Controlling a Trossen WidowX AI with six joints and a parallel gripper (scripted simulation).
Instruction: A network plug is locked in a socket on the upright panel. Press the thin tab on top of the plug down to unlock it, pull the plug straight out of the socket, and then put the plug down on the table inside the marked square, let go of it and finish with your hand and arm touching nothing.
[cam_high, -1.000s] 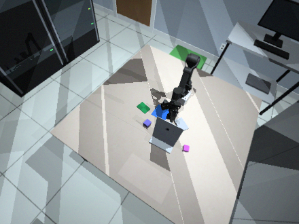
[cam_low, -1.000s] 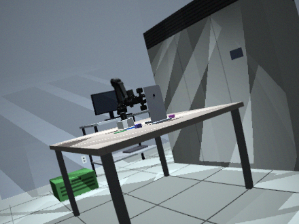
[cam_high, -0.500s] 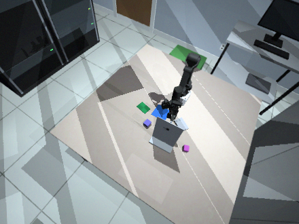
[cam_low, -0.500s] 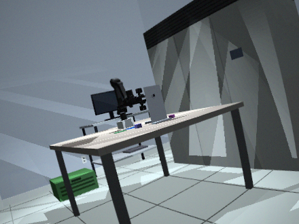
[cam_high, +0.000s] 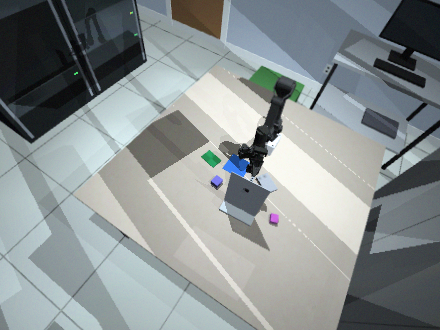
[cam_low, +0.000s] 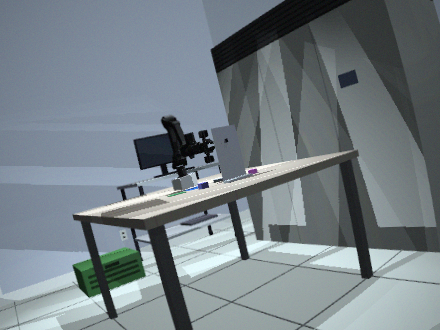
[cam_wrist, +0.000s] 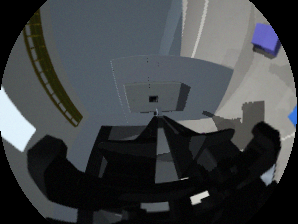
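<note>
My gripper tip is 21 cm above the blue square, 15 cm to the left of it and 11 cm past it. From my gripper tip the other things lie so: grey panel (8 cm below, 8 cm ahead, 2 cm to the left); then pale flat plate (21 cm below, 14 cm behind, 3 cm to the left); then pale plug (right at my gripper tip).
</note>
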